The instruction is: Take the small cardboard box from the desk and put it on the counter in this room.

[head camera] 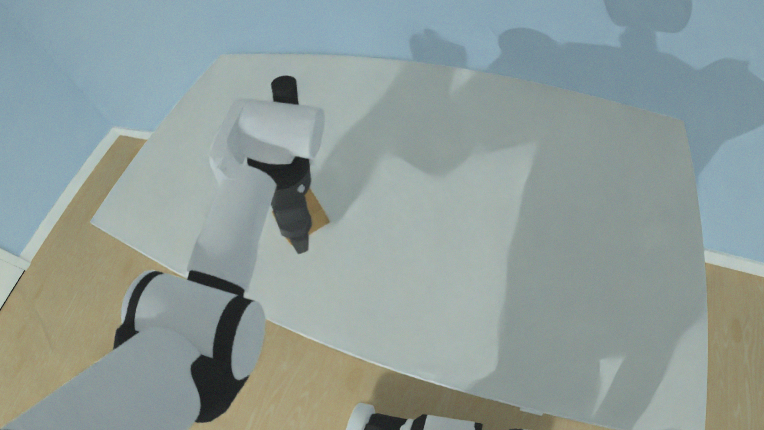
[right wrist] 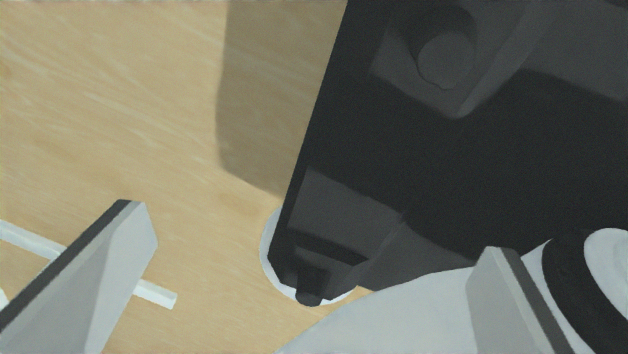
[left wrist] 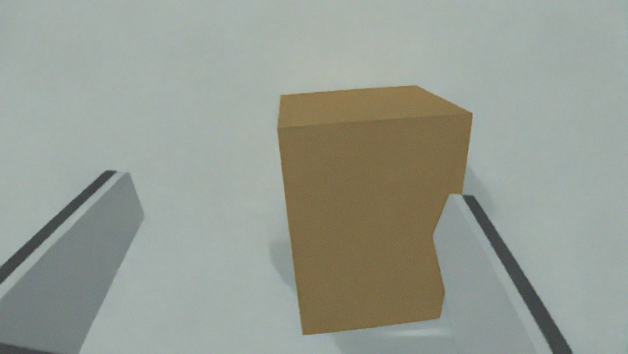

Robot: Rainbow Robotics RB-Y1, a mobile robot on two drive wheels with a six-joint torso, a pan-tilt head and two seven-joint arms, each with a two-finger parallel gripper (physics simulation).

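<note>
The small cardboard box is brown and stands on the pale desk. In the head camera my left gripper hides much of it. My left gripper is open above the desk. In the left wrist view the box lies right of the middle between the fingers, and the right-hand finger overlaps its lower right edge. My right gripper is open and empty, over the floor and the robot's base. The counter does not show in these views.
A blue wall stands behind the desk. The wooden floor shows along the desk's front. The robot's black base and a white bar show in the right wrist view. Shadows of the robot fall on the desk and wall.
</note>
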